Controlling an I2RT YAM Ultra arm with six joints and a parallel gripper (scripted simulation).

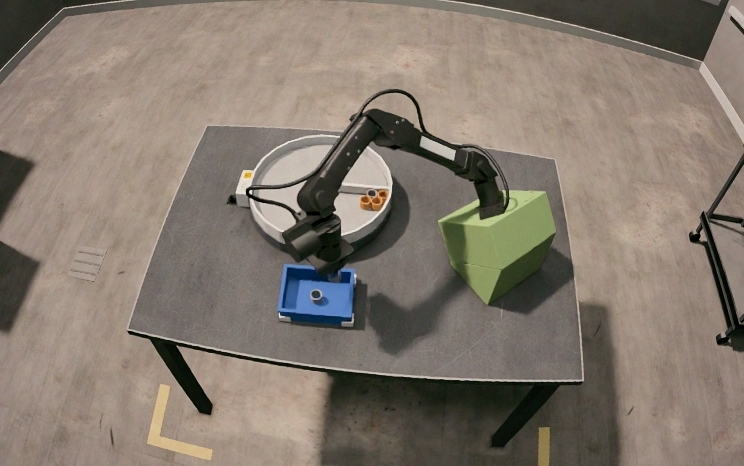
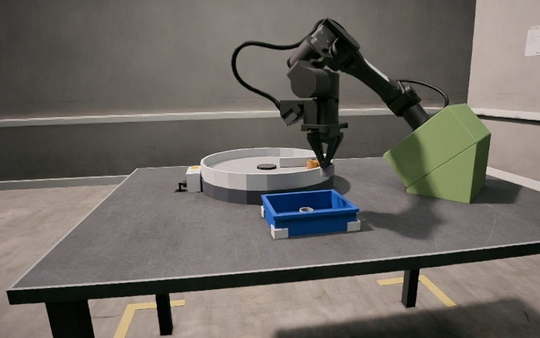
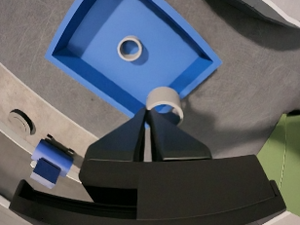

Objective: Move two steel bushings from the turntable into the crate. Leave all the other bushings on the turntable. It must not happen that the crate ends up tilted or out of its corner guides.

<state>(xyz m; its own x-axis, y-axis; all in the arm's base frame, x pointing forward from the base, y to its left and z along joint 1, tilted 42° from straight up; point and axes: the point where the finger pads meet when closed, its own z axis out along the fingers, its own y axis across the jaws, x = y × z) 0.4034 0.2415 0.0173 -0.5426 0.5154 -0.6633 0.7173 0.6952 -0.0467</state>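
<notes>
My gripper is now 110 mm above the blue crate, 40 mm short of it and 10 mm to the left of it. Round my hand: round turntable: 360 mm to the right, 80 mm below, 40 mm ahead.
</notes>
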